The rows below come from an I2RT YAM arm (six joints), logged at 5 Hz.
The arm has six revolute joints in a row. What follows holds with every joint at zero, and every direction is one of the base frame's.
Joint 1 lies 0.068 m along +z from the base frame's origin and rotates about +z.
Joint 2 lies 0.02 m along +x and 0.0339 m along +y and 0.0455 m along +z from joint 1 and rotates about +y.
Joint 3 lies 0.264 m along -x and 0.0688 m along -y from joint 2 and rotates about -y.
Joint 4 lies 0.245 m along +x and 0.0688 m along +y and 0.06 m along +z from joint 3 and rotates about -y.
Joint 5 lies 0.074 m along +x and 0.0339 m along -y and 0.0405 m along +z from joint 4 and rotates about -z.
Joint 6 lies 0.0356 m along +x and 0.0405 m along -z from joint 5 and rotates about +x.
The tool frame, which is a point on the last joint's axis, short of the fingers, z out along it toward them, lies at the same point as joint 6; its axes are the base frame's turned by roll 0, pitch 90 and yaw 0 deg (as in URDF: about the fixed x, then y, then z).
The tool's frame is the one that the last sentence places.
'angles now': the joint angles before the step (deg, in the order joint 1, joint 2, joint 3, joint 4, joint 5, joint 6). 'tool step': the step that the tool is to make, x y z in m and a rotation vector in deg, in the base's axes. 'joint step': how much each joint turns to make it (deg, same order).
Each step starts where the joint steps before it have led.
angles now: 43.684, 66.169, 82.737, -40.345, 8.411, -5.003
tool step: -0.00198, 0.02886, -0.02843, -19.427, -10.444, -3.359
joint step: 7.641, 2.195, -5.230, 4.686, 18.832, -14.888
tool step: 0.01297, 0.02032, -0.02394, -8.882, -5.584, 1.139
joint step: 1.015, 2.932, -4.678, 9.114, 4.191, -10.268
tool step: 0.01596, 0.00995, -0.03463, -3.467, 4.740, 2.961
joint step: -1.819, 3.426, -3.563, 1.787, -4.948, -0.966
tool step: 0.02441, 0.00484, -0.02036, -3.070, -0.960, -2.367
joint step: -2.797, 4.165, -1.378, 5.162, 1.014, -2.891
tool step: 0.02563, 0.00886, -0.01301, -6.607, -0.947, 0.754
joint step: -2.200, 5.577, 2.135, 2.423, 0.173, -6.769
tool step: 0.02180, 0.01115, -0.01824, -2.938, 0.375, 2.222
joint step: -1.420, 5.364, 1.221, 3.545, -2.130, -3.881
